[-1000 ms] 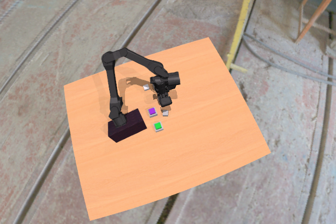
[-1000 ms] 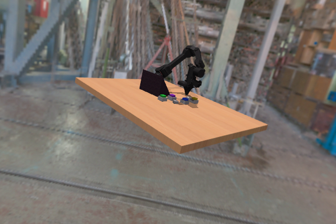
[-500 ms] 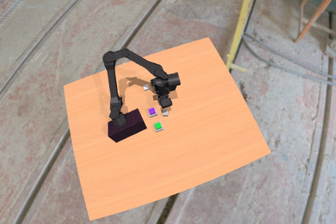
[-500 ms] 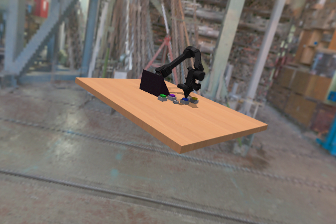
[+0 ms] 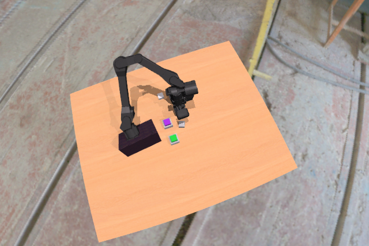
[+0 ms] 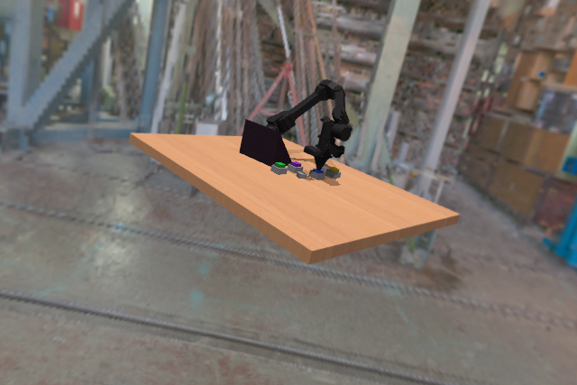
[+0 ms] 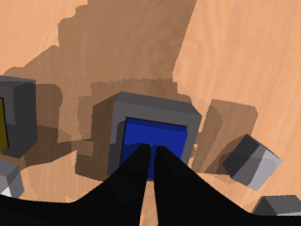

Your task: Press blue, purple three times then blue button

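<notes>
Now: the blue button 10 mm below my gripper tip. From my gripper tip the other things lie so: grey block (20 mm behind, 80 mm to the right, 20 mm below); then yellow button (110 mm to the left); then purple button (90 mm behind, 50 mm to the right).
</notes>
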